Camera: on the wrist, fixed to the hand. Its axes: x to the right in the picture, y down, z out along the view.
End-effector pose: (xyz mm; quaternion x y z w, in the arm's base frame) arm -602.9 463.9 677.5 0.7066 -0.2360 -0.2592 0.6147
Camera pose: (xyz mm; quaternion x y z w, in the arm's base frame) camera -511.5 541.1 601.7 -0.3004 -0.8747 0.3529 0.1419
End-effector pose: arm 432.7 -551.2 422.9 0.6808 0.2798 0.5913 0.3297
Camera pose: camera 328.8 -465.2 379.6 -0.4619 0.7394 -0.0713 0.4847
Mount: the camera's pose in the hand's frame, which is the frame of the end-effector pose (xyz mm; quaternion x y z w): 24.4 -86.7 -109.3 -0.0251 0.3327 -0.9426 0.0101
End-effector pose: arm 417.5 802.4 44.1 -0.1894 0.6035 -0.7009 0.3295
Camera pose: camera 307.4 869.1 103.2 0.3459 0.0452 0.3656 0.8630
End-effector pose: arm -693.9 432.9 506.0 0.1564 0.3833 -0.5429 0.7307
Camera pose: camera -812.9 455.6 432.6 0.1974 -0.4080 0.6326 0.6280
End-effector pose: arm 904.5 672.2 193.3 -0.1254 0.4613 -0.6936 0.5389
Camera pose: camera 766.9 705.8 193.3 0.2189 -0.0832 0.5451 0.8050
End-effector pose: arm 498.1 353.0 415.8 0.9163 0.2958 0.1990 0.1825
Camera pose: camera 423.9 457.4 476.2 -0.3404 0.9224 0.1423 0.1140
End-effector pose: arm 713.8 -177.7 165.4 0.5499 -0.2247 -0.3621 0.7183
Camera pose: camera 784.5 -139.4 48.8 -0.3198 -0.7642 0.5034 0.2455
